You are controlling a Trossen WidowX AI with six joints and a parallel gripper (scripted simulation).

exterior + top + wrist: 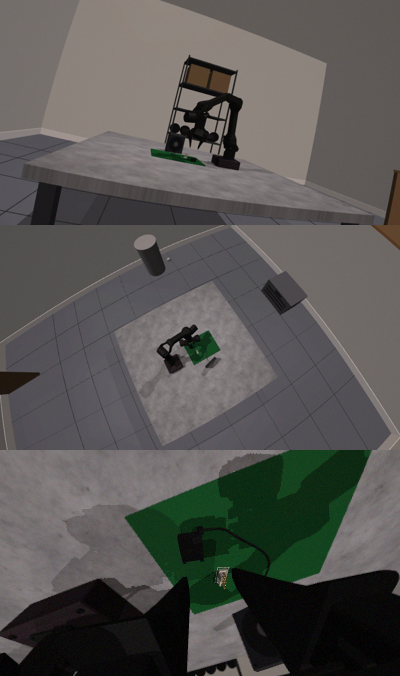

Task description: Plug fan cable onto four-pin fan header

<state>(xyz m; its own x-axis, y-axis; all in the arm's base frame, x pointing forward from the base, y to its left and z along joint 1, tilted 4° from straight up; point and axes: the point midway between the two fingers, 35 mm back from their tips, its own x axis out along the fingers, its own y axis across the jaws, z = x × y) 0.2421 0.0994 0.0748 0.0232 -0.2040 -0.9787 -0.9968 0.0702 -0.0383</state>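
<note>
My gripper tip is 1 cm past the black plug and 7 cm above it. Also, from my gripper tip: black fan 11 cm ahead, 22 cm to the right, 2 cm below; then white four-pin header 3 cm ahead, 8 cm to the right, 8 cm below; then green board 9 cm ahead, 5 cm to the right, 9 cm below.
</note>
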